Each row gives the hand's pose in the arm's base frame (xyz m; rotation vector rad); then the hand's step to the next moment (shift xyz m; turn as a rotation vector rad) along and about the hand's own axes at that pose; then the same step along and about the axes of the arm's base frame.
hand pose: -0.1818 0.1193 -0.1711 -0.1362 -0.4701 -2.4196
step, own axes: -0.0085 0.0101 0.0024 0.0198 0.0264 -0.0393
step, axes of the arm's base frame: 0.0129 -0.0013 0.0034 0.0021 -0.0451 -0.0244
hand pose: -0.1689 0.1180 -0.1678 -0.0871 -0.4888 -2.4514
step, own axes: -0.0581 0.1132 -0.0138 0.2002 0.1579 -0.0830
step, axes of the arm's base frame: 0.1149 -0.0547 0.0135 -0.0611 -0.2609 0.0098
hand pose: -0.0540 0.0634 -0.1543 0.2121 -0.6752 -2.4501
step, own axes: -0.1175 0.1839 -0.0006 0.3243 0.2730 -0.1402
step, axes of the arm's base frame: 0.1873 -0.0617 0.0935 -0.0887 -0.4371 0.0197
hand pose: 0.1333 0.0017 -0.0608 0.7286 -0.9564 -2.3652
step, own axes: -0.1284 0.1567 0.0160 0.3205 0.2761 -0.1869
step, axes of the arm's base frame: 0.1214 -0.0148 0.1623 -0.0558 -0.4591 -0.0055
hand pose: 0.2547 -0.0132 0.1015 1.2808 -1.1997 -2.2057
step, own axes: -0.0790 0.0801 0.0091 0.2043 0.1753 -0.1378
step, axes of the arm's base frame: 0.0253 0.0063 0.1098 -0.0200 -0.3016 -0.0086
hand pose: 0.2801 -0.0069 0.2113 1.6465 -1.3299 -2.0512
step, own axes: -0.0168 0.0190 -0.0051 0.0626 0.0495 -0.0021
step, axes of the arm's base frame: 0.0035 -0.0030 0.0255 -0.0390 -0.0694 -0.0066
